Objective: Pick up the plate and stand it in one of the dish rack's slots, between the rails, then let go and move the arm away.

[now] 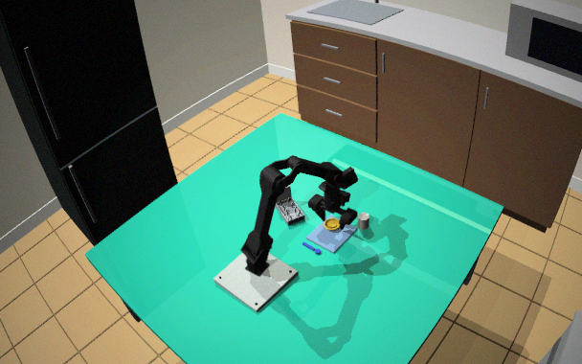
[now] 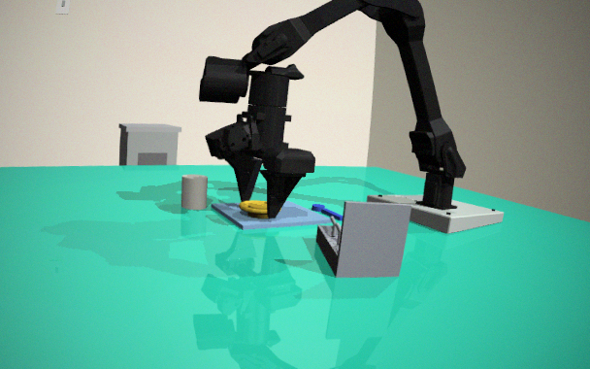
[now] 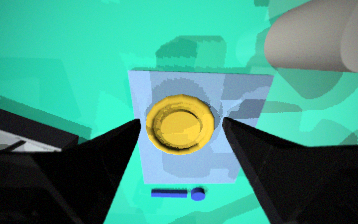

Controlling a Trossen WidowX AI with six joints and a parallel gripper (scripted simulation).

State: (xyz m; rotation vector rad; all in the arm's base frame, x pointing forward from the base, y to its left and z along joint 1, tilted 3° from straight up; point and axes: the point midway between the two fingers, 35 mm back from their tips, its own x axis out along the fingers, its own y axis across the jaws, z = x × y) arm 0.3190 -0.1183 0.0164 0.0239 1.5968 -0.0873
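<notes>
Right now my gripper tip is 30 mm past the blue-grey mat, 10 mm to the left of it and 10 mm above it. Round my gripper tip: blue spoon 130 mm behind, 10 mm to the left, 10 mm below; then white cup 100 mm to the right, 60 mm ahead, 10 mm above; then yellow plate right at my gripper tip.
</notes>
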